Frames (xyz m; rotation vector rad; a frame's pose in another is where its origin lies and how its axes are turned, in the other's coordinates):
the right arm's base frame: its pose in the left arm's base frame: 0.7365 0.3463 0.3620 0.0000 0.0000 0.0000
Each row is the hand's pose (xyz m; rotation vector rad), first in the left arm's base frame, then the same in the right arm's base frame.
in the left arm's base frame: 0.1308 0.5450 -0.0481 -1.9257 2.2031 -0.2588
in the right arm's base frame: -0.6057 0.1987 -0.4101 -1.9257 2.2031 -0.2588
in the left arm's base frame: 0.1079 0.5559 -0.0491 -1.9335 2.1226 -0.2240
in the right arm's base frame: -0.6286 0.2096 -0.4111 -1.9335 2.1226 -0.2240
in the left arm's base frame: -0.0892 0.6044 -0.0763 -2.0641 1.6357 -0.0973
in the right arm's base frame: -0.8257 0.2581 -0.4383 -2.0641 1.6357 -0.0973
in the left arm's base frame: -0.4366 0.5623 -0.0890 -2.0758 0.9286 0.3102
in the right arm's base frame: -1.1731 0.2160 -0.4510 -2.0758 0.9286 0.3102
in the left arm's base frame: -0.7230 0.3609 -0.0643 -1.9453 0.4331 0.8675
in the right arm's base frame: -1.4595 0.0146 -0.4263 -1.9453 0.4331 0.8675
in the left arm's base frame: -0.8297 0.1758 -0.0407 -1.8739 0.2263 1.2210
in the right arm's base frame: -1.5662 -0.1705 -0.4027 -1.8739 0.2263 1.2210
